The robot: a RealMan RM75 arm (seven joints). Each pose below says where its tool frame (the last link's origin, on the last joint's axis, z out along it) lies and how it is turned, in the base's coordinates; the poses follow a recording.
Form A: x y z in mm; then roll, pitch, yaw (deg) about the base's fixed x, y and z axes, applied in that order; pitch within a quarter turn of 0, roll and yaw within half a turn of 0.
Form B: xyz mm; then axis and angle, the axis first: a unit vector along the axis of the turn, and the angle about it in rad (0 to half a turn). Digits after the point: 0 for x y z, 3 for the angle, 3 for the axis.
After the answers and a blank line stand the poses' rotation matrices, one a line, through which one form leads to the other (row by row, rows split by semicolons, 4 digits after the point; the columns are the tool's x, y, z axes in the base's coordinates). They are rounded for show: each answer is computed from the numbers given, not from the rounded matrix.
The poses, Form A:
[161 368 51 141.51 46.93 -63.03]
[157 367 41 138.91 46.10 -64.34]
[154 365 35 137.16 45.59 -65.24]
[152 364 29 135.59 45.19 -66.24]
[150 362 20 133.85 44.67 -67.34]
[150 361 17 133.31 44.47 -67.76]
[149 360 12 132.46 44.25 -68.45]
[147 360 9 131.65 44.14 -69.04]
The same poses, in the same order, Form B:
[161 368 51 0.808 -0.341 -0.479 3.019]
[157 367 41 0.805 -0.344 -0.484 2.985]
[154 365 35 0.802 -0.345 -0.487 2.963]
[152 364 29 0.799 -0.347 -0.491 2.946]
[150 362 20 0.795 -0.350 -0.495 2.925]
[150 361 17 0.794 -0.351 -0.496 2.919]
[149 360 12 0.792 -0.354 -0.498 2.911]
[147 360 9 0.789 -0.355 -0.501 2.904]

0.3097 -0.4914 -0.8140; -0.6086 -0.7602 0.2273; -0.7305 0.4250 -0.5345
0.3003 -0.4743 -0.8276; -0.6250 -0.7532 0.2049; -0.7206 0.4557 -0.5226
0.2931 -0.4624 -0.8368; -0.6355 -0.7482 0.1909; -0.7144 0.4758 -0.5131
0.2840 -0.4538 -0.8447; -0.6450 -0.7422 0.1819; -0.7094 0.4932 -0.5034
0.2740 -0.4440 -0.8531; -0.6563 -0.7348 0.1716; -0.7030 0.5129 -0.4927
0.2701 -0.4420 -0.8554; -0.6605 -0.7314 0.1694; -0.7005 0.5193 -0.4895
0.2631 -0.4388 -0.8592; -0.6662 -0.7268 0.1671; -0.6978 0.5285 -0.4836
0.2567 -0.4345 -0.8633; -0.6702 -0.7237 0.1649; -0.6964 0.5362 -0.4769

